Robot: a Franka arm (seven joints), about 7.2 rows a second.
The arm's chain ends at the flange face. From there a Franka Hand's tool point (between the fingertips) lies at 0.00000 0.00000 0.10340 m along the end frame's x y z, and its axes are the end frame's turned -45 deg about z.
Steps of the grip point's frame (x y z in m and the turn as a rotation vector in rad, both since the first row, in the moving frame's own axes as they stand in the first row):
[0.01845 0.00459 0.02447 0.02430 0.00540 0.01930]
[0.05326 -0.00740 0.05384 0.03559 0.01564 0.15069]
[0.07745 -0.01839 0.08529 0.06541 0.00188 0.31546]
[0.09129 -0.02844 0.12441 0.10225 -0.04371 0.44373]
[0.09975 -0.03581 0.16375 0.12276 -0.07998 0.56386]
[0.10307 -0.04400 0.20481 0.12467 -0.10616 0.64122]
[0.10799 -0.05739 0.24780 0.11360 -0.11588 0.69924]
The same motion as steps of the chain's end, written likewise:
[0.01765 -0.00762 0.02450 0.02100 -0.01336 0.01930]
[0.03360 -0.03905 0.05392 0.03623 -0.01411 0.15069]
[0.04556 -0.06221 0.08551 0.04758 -0.04492 0.31546]
[0.05381 -0.07820 0.12504 0.04139 -0.10321 0.44373]
[0.05835 -0.08884 0.16483 0.03025 -0.14336 0.56386]
[0.05702 -0.09752 0.20615 0.01309 -0.16322 0.64122]
[0.05121 -0.11148 0.24910 -0.00161 -0.16227 0.69924]

